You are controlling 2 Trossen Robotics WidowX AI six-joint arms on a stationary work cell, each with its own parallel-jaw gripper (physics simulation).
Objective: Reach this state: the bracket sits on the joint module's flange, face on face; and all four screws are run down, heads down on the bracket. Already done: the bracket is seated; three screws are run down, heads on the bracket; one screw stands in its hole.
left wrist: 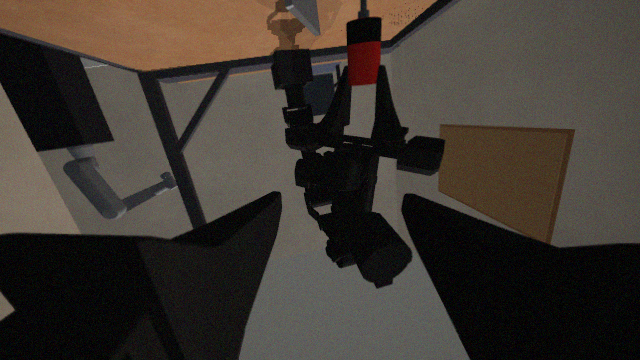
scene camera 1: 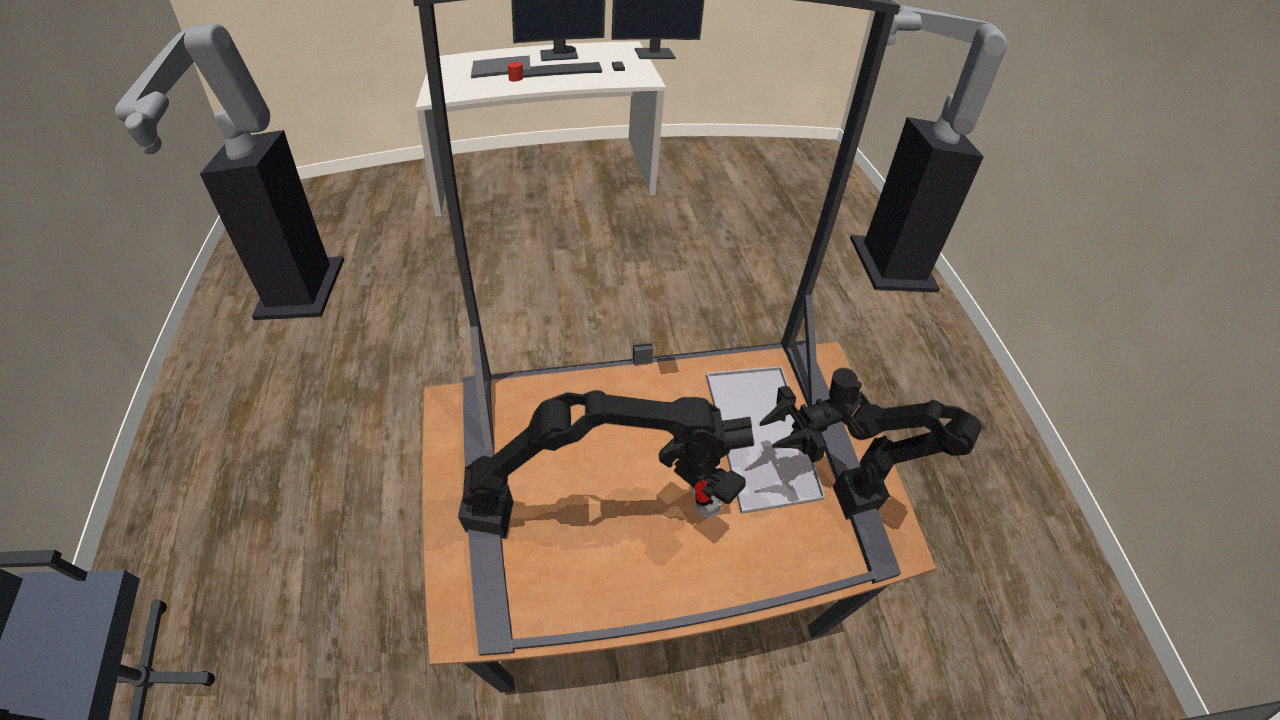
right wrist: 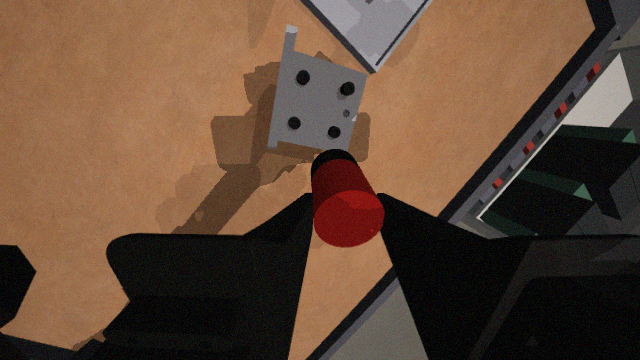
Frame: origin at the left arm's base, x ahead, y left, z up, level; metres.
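Where they show: left gripper, fingertip midpoint: [left wrist: 341, 200] [scene camera 1: 766, 435]; right gripper, fingertip midpoint: [left wrist: 364, 65] [scene camera 1: 703, 491] [right wrist: 344, 200]; left arm's base at its link origin: [scene camera 1: 866, 483]; right arm's base at its link origin: [left wrist: 293, 85] [scene camera 1: 483, 500].
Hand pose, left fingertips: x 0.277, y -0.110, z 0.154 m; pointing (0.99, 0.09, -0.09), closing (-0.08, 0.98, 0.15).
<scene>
Each offset is from my left fingertips to the top centre of the thing. "pt": to the spot under its first point. Level surfaces: height alone.
The grey bracket [right wrist: 320, 105] [left wrist: 306, 14] lies flat on the joint module {pt 0.122 m ahead, 0.065 m left, 0.166 m down} [scene camera 1: 708, 507], which it hides in the right wrist view. Four black screw heads show on it. The upper right screw {0.080 m ahead, 0.042 m left, 0.154 m down} [right wrist: 347, 88] looks raised, with some shank showing; the other three look down on the plate. My right gripper [right wrist: 344, 200] [left wrist: 364, 65] is shut on the red and black screwdriver {0.140 m ahead, 0.060 m left, 0.066 m down} [right wrist: 345, 217] [left wrist: 364, 62] [scene camera 1: 702, 491], beside the bracket's lower edge in the right wrist view. The driver's tip is hidden there. My left gripper [scene camera 1: 769, 434] is open and empty above the tray.
The white tray {0.095 m back, 0.128 m right, 0.216 m down} [scene camera 1: 742, 385] [right wrist: 336, 34] lies close to the bracket, its corner near the bracket's upper right in the right wrist view. Dark frame posts [scene camera 1: 453, 192] [scene camera 1: 836, 192] rise from the table {0.232 m down} [scene camera 1: 680, 582]. The right arm [scene camera 1: 626, 409] reaches across the table.
</scene>
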